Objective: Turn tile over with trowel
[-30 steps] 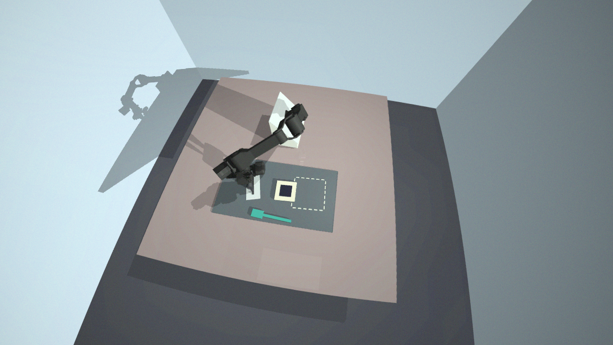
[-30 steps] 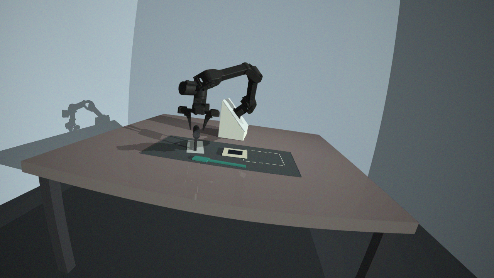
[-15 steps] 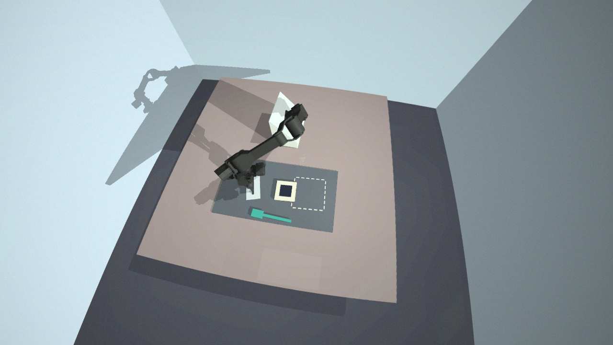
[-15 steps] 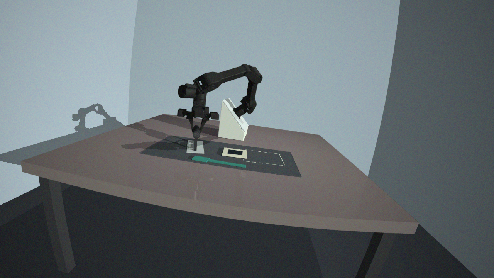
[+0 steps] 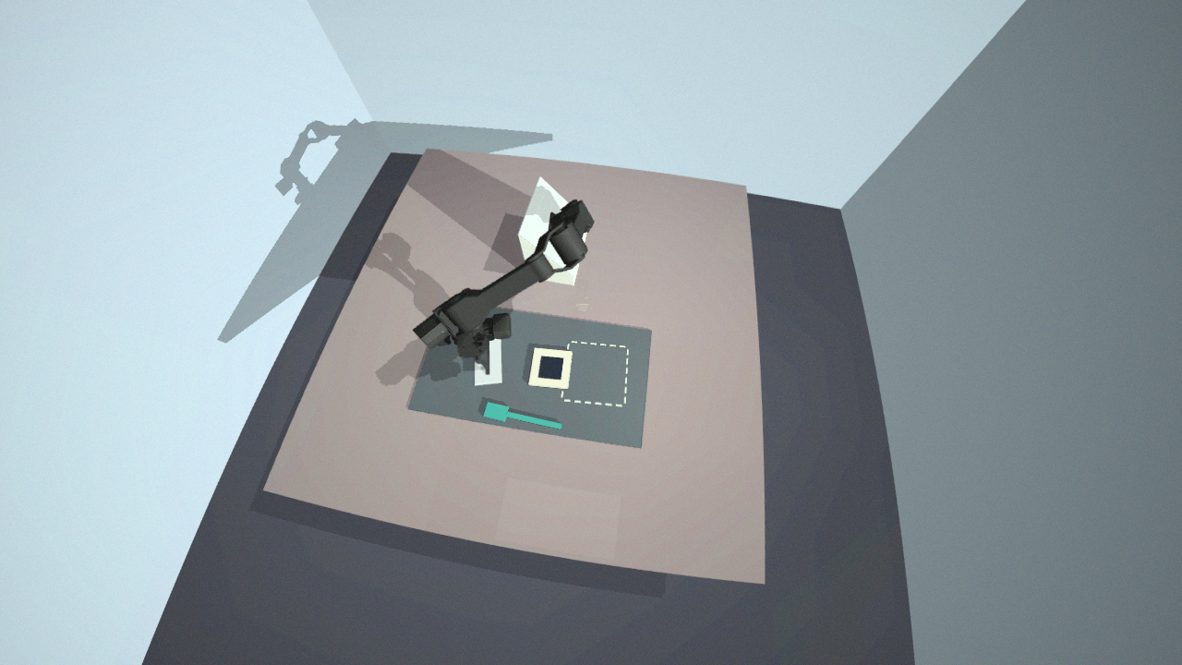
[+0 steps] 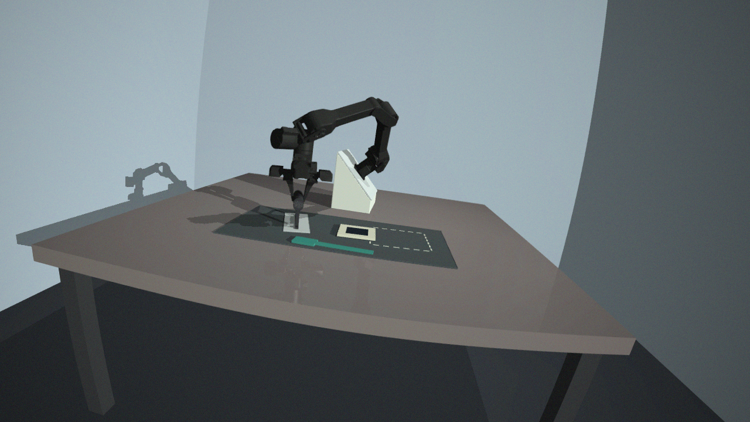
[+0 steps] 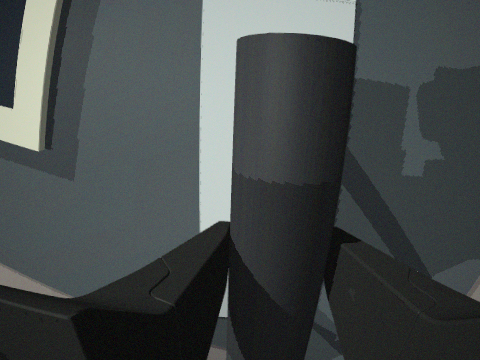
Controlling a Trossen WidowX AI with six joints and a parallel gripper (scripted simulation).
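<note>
My gripper tip is now 20 mm short of the grey float and 30 mm above it. Round my gripper tip: cream tile: 40 mm ahead, 190 mm to the left, 60 mm below; then teal trowel: 180 mm ahead, 110 mm to the left, 60 mm below; then mat: 40 mm ahead, 140 mm to the left, 90 mm below.
</note>
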